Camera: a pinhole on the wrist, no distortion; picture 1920 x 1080 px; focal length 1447.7 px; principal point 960.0 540.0 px. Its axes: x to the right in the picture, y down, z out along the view. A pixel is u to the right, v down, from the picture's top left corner.
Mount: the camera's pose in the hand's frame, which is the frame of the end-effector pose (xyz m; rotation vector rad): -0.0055 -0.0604 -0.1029 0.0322 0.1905 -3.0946
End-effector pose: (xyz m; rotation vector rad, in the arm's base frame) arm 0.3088 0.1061 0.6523 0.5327 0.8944 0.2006
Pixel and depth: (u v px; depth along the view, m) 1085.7 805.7 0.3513
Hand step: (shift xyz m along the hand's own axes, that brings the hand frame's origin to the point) -0.0396 -0.1688 0.2371
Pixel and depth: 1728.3 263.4 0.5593
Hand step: -0.3167 -0.0350 0.4582
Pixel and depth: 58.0 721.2 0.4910
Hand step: 0.2938 -0.1696 0.3839
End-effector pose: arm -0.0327 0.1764 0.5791 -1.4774 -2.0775 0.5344
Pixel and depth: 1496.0 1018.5 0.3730
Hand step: -0.1450 -0.2340 0.2489
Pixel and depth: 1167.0 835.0 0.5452
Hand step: -0.0886 -0.2407 0.4227
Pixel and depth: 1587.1 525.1 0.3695
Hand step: -0.1723 -0.1084 0.2605
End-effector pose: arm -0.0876 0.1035 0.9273 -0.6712 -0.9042 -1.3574
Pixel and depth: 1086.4 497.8 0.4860
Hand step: -0.0573 -0.1078 0.3801
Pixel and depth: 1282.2 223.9 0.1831
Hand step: -0.0512 -0.0449 0.0827
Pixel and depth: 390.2 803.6 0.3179
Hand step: 0.1161 -0.1519 0.2084
